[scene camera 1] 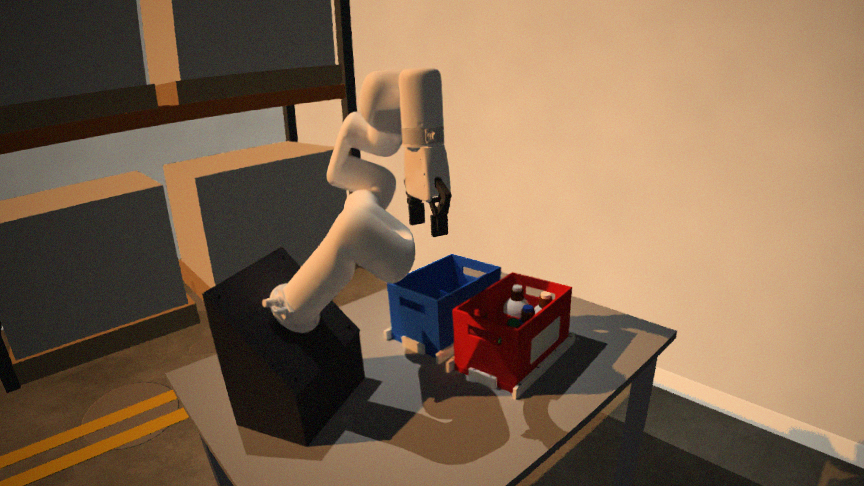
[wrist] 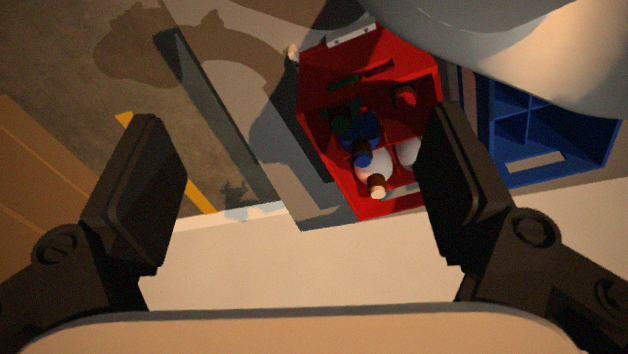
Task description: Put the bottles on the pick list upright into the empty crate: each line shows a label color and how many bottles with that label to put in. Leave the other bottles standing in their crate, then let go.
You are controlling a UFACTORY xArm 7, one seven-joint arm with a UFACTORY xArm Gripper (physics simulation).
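Pixels of known places: gripper, fingertip midpoint: [scene camera 1: 428, 229] [wrist: 298, 140]; arm's base at its link origin: [scene camera 1: 294, 308].
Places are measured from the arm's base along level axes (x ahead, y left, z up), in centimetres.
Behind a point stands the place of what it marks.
My gripper [scene camera 1: 427, 227] @(x 10.5, y -30.8, z 20.1 cm) [wrist: 298, 140] @(x 10.5, y -30.8, z 20.1 cm) is open and empty, high above the crates. The red crate [scene camera 1: 483, 350] @(x 27.6, y -32.6, z -14.9 cm) [wrist: 405, 57] @(x 28.1, y -26.5, z -10.6 cm) holds several bottles. Near its far end are a white-bodied bottle [scene camera 1: 515, 306] [wrist: 382, 162] with a brown neck and another white one [wrist: 409, 152] @(x 47.1, y -31.4, z -12.6 cm), partly hidden by a finger in the wrist view. A blue-capped bottle [scene camera 1: 527, 310] @(x 39.2, y -38.4, z -8.0 cm) [wrist: 360, 131] @(x 38.0, y -36.9, z -12.0 cm), a green one [wrist: 341, 123] @(x 31.7, y -37.6, z -7.7 cm) and a red-topped one [wrist: 408, 96] @(x 31.9, y -27.9, z -7.7 cm) also stand there. The blue crate [scene camera 1: 416, 314] @(x 31.4, y -10.1, z -12.7 cm) [wrist: 582, 160] @(x 58.8, y -5.4, z -8.3 cm) shows bottle-free compartments; the arm hides part of it. No readable pick list shows.
Both crates stand side by side on the table [scene camera 1: 386, 447] @(x -3.8, y -27.5, z -24.0 cm), held by small pale blocks [scene camera 1: 481, 379] @(x 26.4, y -32.7, z -22.6 cm) at their bases. The black robot base [scene camera 1: 265, 368] @(x -15.2, y -7.2, z -5.1 cm) is at the left. A wall [scene camera 1: 664, 181] rises behind the table, and a shelf rack with large boxes stands at the left.
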